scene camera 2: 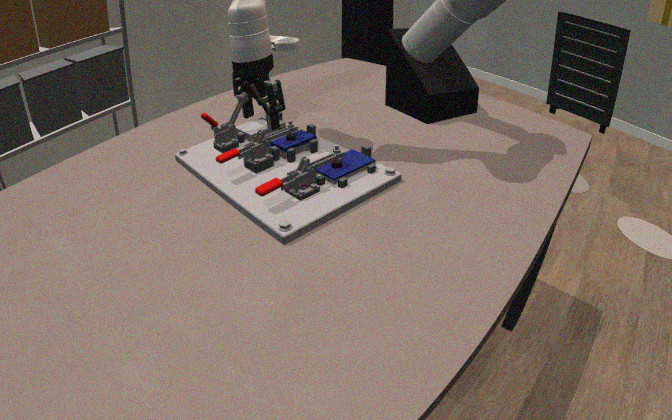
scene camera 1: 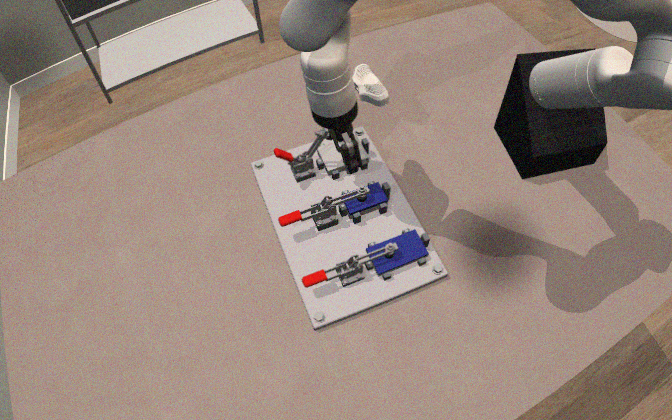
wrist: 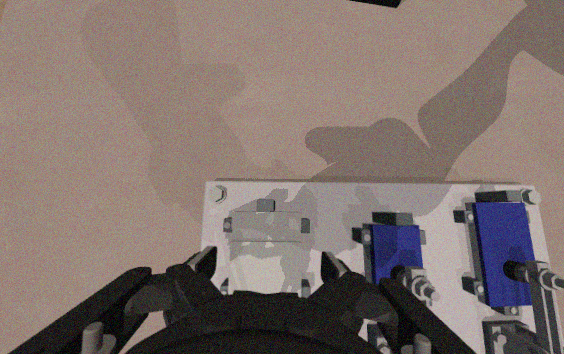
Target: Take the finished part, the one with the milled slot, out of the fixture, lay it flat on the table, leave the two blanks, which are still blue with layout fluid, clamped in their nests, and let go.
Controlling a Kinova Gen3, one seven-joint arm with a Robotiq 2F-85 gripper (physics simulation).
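Places are measured from the arm's base along level axes (x ahead, y left, z up), in centimetres.
Pixels of known places: gripper, fingertip midpoint: (scene camera 2: pixel 260 123) (scene camera 1: pixel 343 152) (wrist: pixel 269 260); arm's base, origin of the base link: (scene camera 2: pixel 418 47) (scene camera 1: pixel 549 84).
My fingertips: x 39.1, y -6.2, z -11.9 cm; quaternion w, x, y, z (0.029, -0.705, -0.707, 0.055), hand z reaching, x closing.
For each thing: its top centre in the pictures, then the offset to it from my fingertips. "spot": a spot on its surface instead.
- finished part, middle of its top: (wrist: pixel 265 260) (scene camera 1: pixel 342 152) (scene camera 2: pixel 259 124) dx +0.1, dy -0.3, dz -0.4 cm
- middle blue blank, middle of its top: (wrist: pixel 399 269) (scene camera 2: pixel 293 138) (scene camera 1: pixel 364 197) dx +0.1, dy +10.7, dz +0.1 cm
- end blue blank, middle of its top: (wrist: pixel 508 252) (scene camera 2: pixel 343 162) (scene camera 1: pixel 397 251) dx -1.5, dy +21.6, dz -0.9 cm
- raised clamp's red handle, surface spot: (scene camera 2: pixel 209 120) (scene camera 1: pixel 282 158) spot: dx +11.3, dy +1.0, dz +4.5 cm
The finished part (scene camera 1: pixel 332 156) (scene camera 2: pixel 251 128) (wrist: pixel 265 227), a pale plate with a thin line across it, lies flat in the nest at the far end of the fixture plate (scene camera 1: pixel 350 301) (scene camera 2: pixel 327 204) (wrist: pixel 330 196). Its clamp arm (scene camera 1: pixel 316 145) (scene camera 2: pixel 239 112) is raised. My gripper (scene camera 1: pixel 353 164) (scene camera 2: pixel 261 119) (wrist: pixel 269 260) is open and empty, low over the part; in the wrist view its fingers stand on either side of it. The middle blue blank (scene camera 1: pixel 375 197) (scene camera 2: pixel 301 140) (wrist: pixel 395 250) and the end blue blank (scene camera 1: pixel 412 246) (scene camera 2: pixel 354 161) (wrist: pixel 502 240) sit in nests under lowered clamps.
The raised clamp's red handle (scene camera 1: pixel 283 154) (scene camera 2: pixel 209 120) stands beside the gripper. Two red handles (scene camera 1: pixel 290 218) (scene camera 1: pixel 314 278) (scene camera 2: pixel 227 155) (scene camera 2: pixel 269 186) belong to the lowered clamps. Dark posts edge each nest. The black robot base (scene camera 1: pixel 565 135) (scene camera 2: pixel 425 92) stands across the table.
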